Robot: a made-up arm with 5 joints. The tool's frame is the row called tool.
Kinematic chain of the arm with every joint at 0, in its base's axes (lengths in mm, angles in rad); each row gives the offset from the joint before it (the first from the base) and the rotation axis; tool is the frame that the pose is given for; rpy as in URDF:
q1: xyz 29 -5 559 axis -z
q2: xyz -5 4 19 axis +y
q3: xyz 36 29 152 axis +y
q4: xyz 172 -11 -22 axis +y
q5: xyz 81 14 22 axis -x
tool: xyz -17 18 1 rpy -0.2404 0.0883 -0.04
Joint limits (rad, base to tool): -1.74..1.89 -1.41..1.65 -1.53..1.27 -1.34..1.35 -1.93..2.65
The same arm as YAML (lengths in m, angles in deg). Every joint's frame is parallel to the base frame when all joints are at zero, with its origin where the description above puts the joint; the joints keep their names.
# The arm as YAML. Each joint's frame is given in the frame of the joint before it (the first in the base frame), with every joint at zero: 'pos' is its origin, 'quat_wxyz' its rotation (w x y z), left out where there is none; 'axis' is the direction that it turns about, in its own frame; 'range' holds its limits. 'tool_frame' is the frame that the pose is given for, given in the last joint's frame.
length_unit: m
angle_unit: deg
joints:
  - joint: q1
    pos: [0.029, -0.005, 0.559]
    axis: [0.0, 0.0, -1.0]
    range: [-99.69, 108.29]
  - joint: q2
    pos: [-0.005, 0.004, 0.019]
    axis: [0.0, 1.0, 0.0]
    range: [-80.79, 94.54]
  - joint: q3
    pos: [0.036, 0.029, 0.152]
    axis: [0.0, 1.0, 0.0]
    range: [-87.66, 72.77]
  - joint: q4
    pos: [0.172, -0.011, -0.022]
    axis: [0.0, 1.0, 0.0]
    range: [-76.78, 77.35]
  - joint: q5
    pos: [0.081, 0.014, 0.022]
    axis: [-1.0, 0.0, 0.0]
    range: [-110.58, 151.83]
tool_frame:
  pos: [-0.017, 0.018, 0.001]
  quat_wxyz: [0.991725, -0.118894, 0.046204, -0.014544]

